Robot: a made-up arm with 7 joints.
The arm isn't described. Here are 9 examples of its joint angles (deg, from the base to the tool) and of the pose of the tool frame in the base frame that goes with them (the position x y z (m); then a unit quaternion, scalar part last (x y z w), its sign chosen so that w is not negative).
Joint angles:
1: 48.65 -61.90 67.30 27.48 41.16 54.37 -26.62
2: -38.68 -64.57 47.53 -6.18 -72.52 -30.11 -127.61
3: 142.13 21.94 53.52 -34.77 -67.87 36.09 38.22
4: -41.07 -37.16 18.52 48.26 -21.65 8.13 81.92
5: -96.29 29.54 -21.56 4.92 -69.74 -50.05 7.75
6: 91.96 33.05 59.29 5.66 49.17 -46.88 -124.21
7: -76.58 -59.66 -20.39 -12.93 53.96 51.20 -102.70
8: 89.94 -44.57 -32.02 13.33 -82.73 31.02 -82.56
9: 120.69 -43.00 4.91 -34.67 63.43 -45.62 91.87
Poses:
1: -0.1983 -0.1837 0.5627 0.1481 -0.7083 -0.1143 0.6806
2: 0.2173 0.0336 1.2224 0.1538 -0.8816 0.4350 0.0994
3: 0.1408 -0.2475 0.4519 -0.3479 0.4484 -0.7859 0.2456
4: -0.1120 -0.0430 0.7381 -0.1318 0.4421 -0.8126 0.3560
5: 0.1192 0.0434 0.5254 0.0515 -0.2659 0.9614 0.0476
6: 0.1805 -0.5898 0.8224 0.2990 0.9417 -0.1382 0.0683
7: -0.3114 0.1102 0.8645 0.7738 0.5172 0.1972 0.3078
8: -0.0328 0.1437 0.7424 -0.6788 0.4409 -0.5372 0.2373
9: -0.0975 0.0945 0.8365 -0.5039 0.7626 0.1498 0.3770
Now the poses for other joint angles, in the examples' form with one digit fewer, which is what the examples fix.
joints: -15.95 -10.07 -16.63 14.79 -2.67 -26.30 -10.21
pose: 0.020 0.157 0.532 0.441 -0.257 -0.332 0.793
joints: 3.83 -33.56 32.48 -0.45 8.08 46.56 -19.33
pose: -0.134 -0.084 0.718 0.403 -0.362 0.092 0.835
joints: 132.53 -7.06 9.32 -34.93 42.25 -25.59 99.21
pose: -0.109 0.054 0.675 -0.797 0.599 0.061 0.047
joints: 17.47 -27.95 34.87 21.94 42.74 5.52 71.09
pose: -0.110 -0.145 0.566 -0.042 -0.168 -0.771 0.612
